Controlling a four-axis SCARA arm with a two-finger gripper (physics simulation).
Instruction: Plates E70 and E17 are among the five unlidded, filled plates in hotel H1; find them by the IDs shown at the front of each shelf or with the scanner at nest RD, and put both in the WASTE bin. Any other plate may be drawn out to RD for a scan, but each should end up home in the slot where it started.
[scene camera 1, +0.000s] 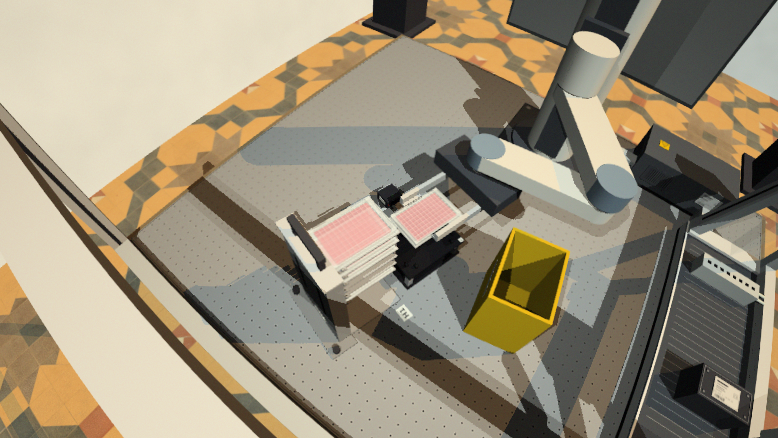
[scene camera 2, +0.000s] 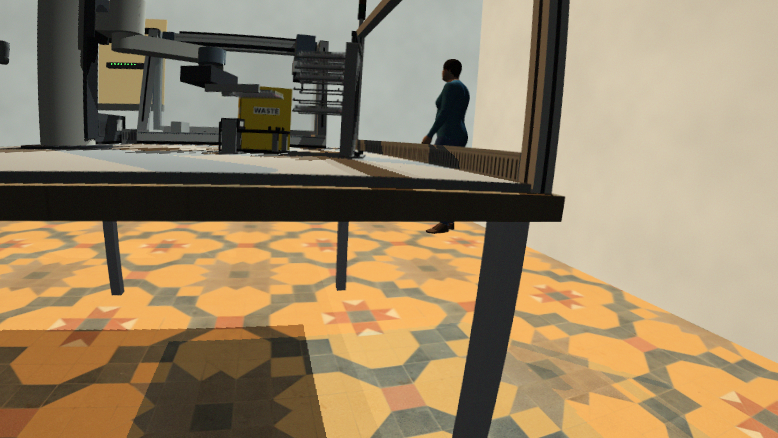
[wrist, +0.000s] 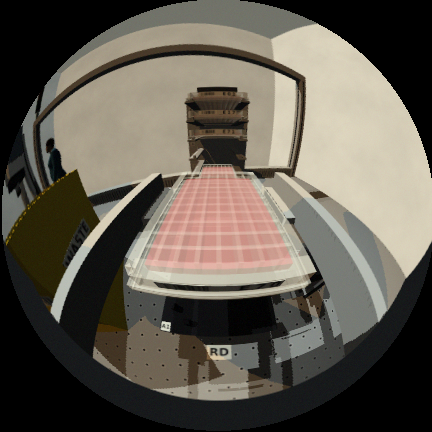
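Pixels of known places: gripper, fingertip midpoint: (scene camera 1: 418, 218) (scene camera 2: 265, 91) (wrist: 217, 180); arm's base, link origin: (scene camera 1: 548, 148).
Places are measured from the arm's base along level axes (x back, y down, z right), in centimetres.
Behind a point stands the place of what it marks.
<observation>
My gripper (scene camera 1: 420, 217) @[y -17.9, x -59.7, z 12.9 cm] (wrist: 217, 180) @[y -17.9, x -59.7, z 12.9 cm] is shut on an unlidded pink-filled plate (scene camera 1: 430, 213) @[y -17.4, x -56.7, z 11.7 cm] (wrist: 218, 225) @[y -17.5, x -54.5, z 11.4 cm], held level between its two long fingers. The held plate's ID is not readable. It hangs above the black scanner nest (scene camera 1: 427, 263) @[y -7.3, x -61.5, z 7.8 cm] (wrist: 250, 315) @[y -7.3, x -50.7, z 13.8 cm], by the RD label (wrist: 219, 352) @[y -1.3, x -47.1, z 9.4 cm], apart from hotel H1 (scene camera 1: 334, 285) @[y -29.8, x -84.1, z 12.5 cm] (scene camera 2: 350, 103) @[y -14.7, x -80.6, z 26.2 cm]. In the wrist view the hotel's shelf fronts show an upper label that is hard to read, an E17 label (wrist: 229, 112) @[y -24.8, x -68.0, z 17.1 cm] and an E71 label (wrist: 228, 131) @[y -22.0, x -68.0, z 17.0 cm] below it. Another pink plate (wrist: 217, 170) @[y -13.9, x -75.1, z 17.4 cm] shows lower, beyond the held one. The yellow WASTE bin (scene camera 1: 511, 326) @[y -14.1, x -66.4, z -13.3 cm] (scene camera 2: 265, 125) @[y -9.0, x -59.6, z -5.1 cm] (wrist: 50, 220) @[y -18.4, x -58.1, z -4.9 cm] stands upright.
The top pink plate (scene camera 1: 353, 231) @[y -28.0, x -74.5, z 16.9 cm] lies on the hotel stack. The H1 label (scene camera 1: 403, 312) @[y -1.3, x -71.8, z 6.3 cm] lies on the perforated table. The arm's column (scene camera 2: 60, 76) @[y -20.9, x -2.1, z 7.2 cm] stands behind the gripper. A dark box (scene camera 1: 688, 163) @[y -12.8, x 9.6, z -38.3 cm] is near the arm base. A person (scene camera 2: 452, 108) stands beyond the table.
</observation>
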